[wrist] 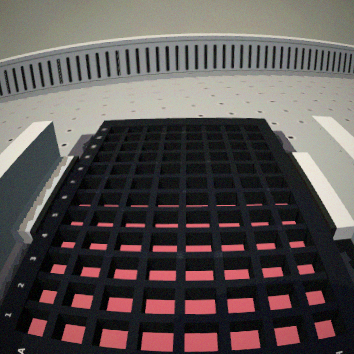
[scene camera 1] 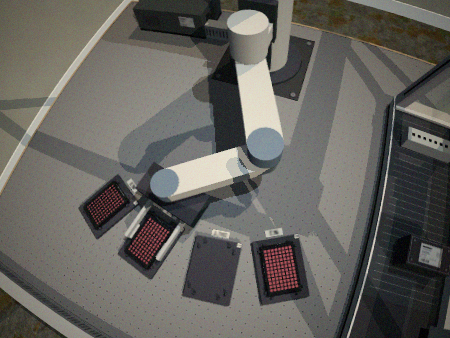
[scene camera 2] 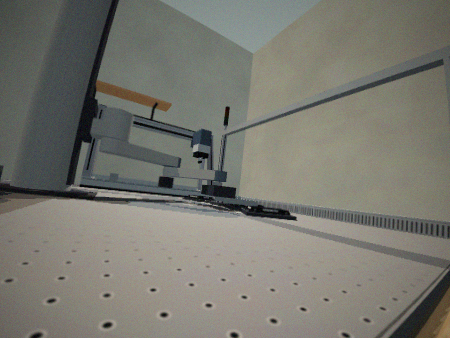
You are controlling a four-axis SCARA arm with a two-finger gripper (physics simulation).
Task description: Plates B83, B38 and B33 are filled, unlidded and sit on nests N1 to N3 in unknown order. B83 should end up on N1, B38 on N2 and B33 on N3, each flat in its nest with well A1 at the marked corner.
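Frame: origin at the arm's base, x right, y ahead, z up, level; centimetres.
Seen in the pictures: gripper, fingertip midpoint: [wrist: 181,138] [scene camera 1: 142,247] [scene camera 2: 251,202].
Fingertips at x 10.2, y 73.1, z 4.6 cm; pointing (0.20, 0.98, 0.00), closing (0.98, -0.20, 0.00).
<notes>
Offsets run from my fingertips to a thing's top centre. "spot": to the spot under its first point.
My gripper [scene camera 1: 153,232] [wrist: 181,138] is shut on a black plate with red-filled wells @(dx -0.5, dy -2.4, dz -0.6 cm) [scene camera 1: 148,240] [wrist: 182,212]. It holds the plate over or in the second nest from the left, N2 [scene camera 1: 152,273]; whether it is fully seated cannot be told. Row A and column 1 meet at the plate's near-left corner in the wrist view. Another filled plate @(dx +16.6, dy -6.6, dz -0.7 cm) [scene camera 1: 106,204] sits on the leftmost nest, N3 @(spot: dx +15.0, dy +1.5, dz -2.1 cm) [scene camera 1: 99,232]. A third filled plate @(dx -34.9, dy -7.9, dz -0.7 cm) [scene camera 1: 280,267] sits on the rightmost nest, N1 @(spot: dx -42.6, dy -4.2, dz -2.1 cm) [scene camera 1: 304,292]. No plate numbers are readable.
An empty nest, OUT @(dx -18.9, dy -1.9, dz -1.1 cm) [scene camera 1: 212,270], lies between N2 and N1. A dark box @(spot: dx +27.7, dy -76.6, dz +6.0 cm) [scene camera 1: 170,16] stands at the back left near the arm's base. A dark panelled area with a labelled box [scene camera 1: 429,255] is at the right. A slotted rail @(spot: dx +7.9, dy +27.2, dz -1.6 cm) [wrist: 200,57] runs along the table edge.
</notes>
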